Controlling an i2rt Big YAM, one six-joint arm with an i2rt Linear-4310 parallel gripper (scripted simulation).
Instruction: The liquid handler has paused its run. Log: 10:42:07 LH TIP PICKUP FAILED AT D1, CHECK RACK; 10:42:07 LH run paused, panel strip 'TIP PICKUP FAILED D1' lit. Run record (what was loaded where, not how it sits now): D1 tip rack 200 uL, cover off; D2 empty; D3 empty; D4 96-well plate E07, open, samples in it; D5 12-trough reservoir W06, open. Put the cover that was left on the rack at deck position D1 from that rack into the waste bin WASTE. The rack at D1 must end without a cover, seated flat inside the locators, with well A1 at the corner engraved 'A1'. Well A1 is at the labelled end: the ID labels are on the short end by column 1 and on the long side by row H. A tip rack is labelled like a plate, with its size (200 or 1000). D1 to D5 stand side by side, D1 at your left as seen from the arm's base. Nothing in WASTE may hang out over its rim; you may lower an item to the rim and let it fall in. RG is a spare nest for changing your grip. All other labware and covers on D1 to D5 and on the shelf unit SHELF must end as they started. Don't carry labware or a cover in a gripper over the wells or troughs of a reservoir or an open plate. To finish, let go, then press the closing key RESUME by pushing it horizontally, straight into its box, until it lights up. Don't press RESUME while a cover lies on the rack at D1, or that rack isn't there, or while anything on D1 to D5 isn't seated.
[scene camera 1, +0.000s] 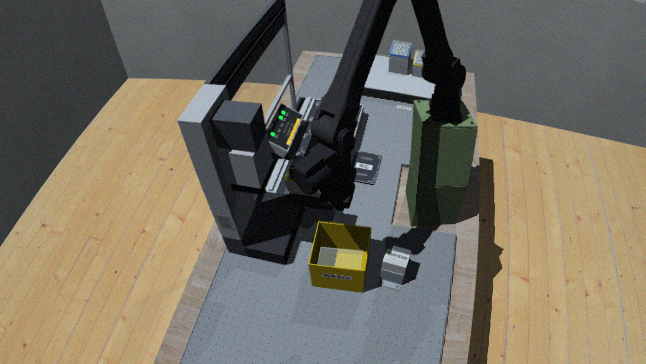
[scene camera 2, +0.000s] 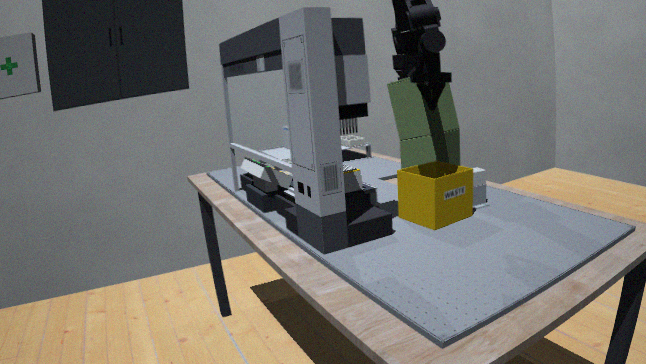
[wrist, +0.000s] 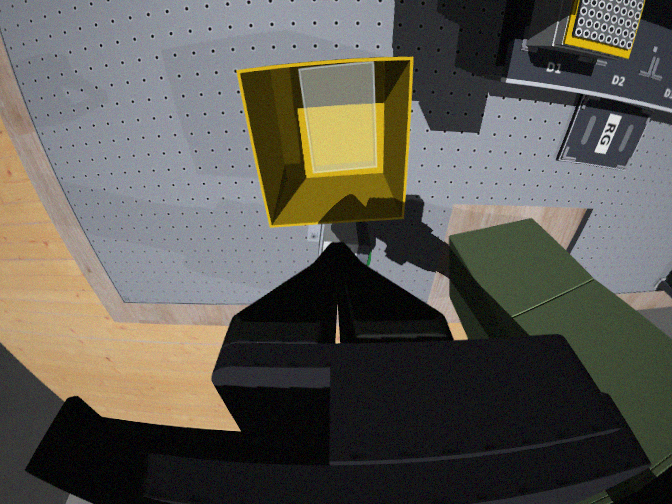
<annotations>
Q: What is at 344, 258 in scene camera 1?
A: A clear cover.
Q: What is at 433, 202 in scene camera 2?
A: A yellow waste bin.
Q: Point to the gripper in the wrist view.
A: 337, 254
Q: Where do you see the gripper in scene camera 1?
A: At 340, 209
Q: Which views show the gripper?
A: Scene camera 1, scene camera 2 and the wrist view: all of them.
</annotations>
